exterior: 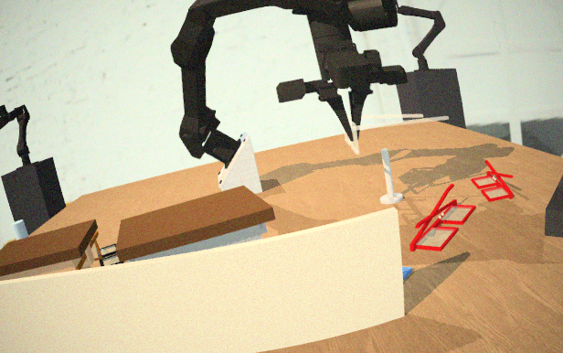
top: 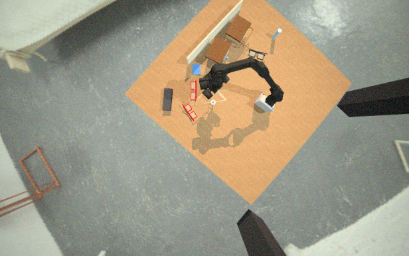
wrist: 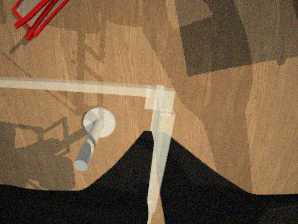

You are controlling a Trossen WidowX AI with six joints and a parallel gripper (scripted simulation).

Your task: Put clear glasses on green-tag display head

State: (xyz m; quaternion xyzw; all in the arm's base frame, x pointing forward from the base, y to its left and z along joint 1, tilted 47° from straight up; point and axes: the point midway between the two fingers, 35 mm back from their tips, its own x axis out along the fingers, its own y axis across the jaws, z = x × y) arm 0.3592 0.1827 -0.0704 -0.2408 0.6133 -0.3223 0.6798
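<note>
The grey stand lies 4 cm behind my gripper tip, 6 cm to the left of it and 9 cm below it. Also, from my gripper tip: blue tag: 21 cm ahead, 6 cm to the right, 11 cm below; then dark block: 23 cm ahead, 25 cm to the left, 10 cm below; then cream wall panel: 27 cm ahead, 35 cm to the right, 6 cm below.
</note>
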